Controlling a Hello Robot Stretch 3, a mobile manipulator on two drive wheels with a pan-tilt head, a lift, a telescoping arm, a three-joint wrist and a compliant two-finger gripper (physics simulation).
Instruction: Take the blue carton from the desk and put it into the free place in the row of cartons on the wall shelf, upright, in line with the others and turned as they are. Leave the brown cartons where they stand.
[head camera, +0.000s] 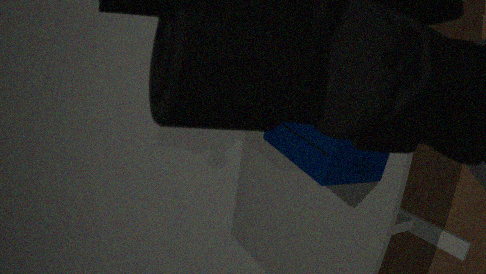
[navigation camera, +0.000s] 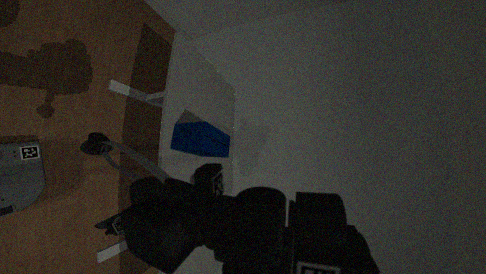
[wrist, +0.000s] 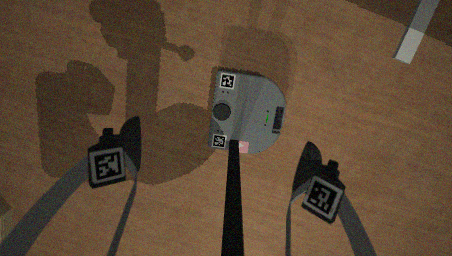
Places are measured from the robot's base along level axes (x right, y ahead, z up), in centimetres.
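Where they show: gripper, fingertip midpoint: (navigation camera: 96, 183).
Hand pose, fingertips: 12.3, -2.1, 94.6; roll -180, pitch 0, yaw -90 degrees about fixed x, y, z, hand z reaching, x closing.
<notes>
After its pixels a point has its place, as x, y, z.
The blue carton (head camera: 345, 162) @(51.7, 4.7, 85.7) (navigation camera: 202, 140) @(50.6, 1.5, 89.7) stands on the white desk (head camera: 300, 215) @(83.5, 23.4, 72.0) (navigation camera: 212, 102) @(88.7, 24.3, 72.0), near the wall side. In the head view the dark arm and wrist hide part of the carton. My gripper (navigation camera: 102, 185) @(12.2, -2.1, 94.6) (wrist: 220, 147) @(12.2, -2.1, 94.6) is open, its two fingers wide apart with nothing between them. It hangs over the floor in front of the desk, apart from the carton, and points down toward the floor and my base. The carton does not show in the wrist view. The wall shelf and the brown cartons do not show in these views.
My grey base (navigation camera: 20, 175) @(9.1, -9.8, 16.0) (wrist: 250, 112) stands on the wood floor (navigation camera: 60, 120) @(28.4, 16.1, 0.0) (wrist: 350, 100). White desk legs (head camera: 454, 245) (navigation camera: 120, 87) (wrist: 411, 47) reach out under the desk's front edge. A bare wall (head camera: 90, 150) @(130.1, 9.2, 131.3) (navigation camera: 350, 100) @(132.7, 25.0, 171.7) rises behind the desk.
</notes>
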